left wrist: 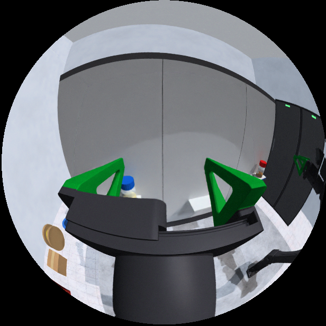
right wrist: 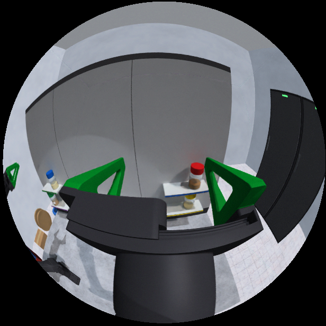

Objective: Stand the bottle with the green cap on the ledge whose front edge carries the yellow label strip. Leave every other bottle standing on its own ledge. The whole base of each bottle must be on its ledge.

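Observation:
The green-capped bottle (right wrist: 54, 199) stands on a low ledge (right wrist: 61, 207) at the far left of the right wrist view, below the blue-capped bottle (right wrist: 50, 178) (left wrist: 128, 185); it does not show in the left wrist view. The yellow-strip ledge (right wrist: 198, 206) holds a yellow-capped bottle (right wrist: 189, 202). Above it, the blue-strip ledge (right wrist: 173, 189) holds a red-capped bottle (right wrist: 196, 176) (left wrist: 261, 168). My left gripper (left wrist: 164, 162) is open and empty, with the blue-capped bottle beyond its left finger. My right gripper (right wrist: 164, 161) is open and empty, with the red-capped bottle beyond its right finger.
A white ledge (left wrist: 200, 204) is on the grey wall panel (left wrist: 200, 100) beyond my left gripper's right finger. Wooden round pieces (left wrist: 55, 238) (right wrist: 43, 219) lie at the lower left. Black cabinets (left wrist: 287, 150) (right wrist: 285, 150) stand at the right.

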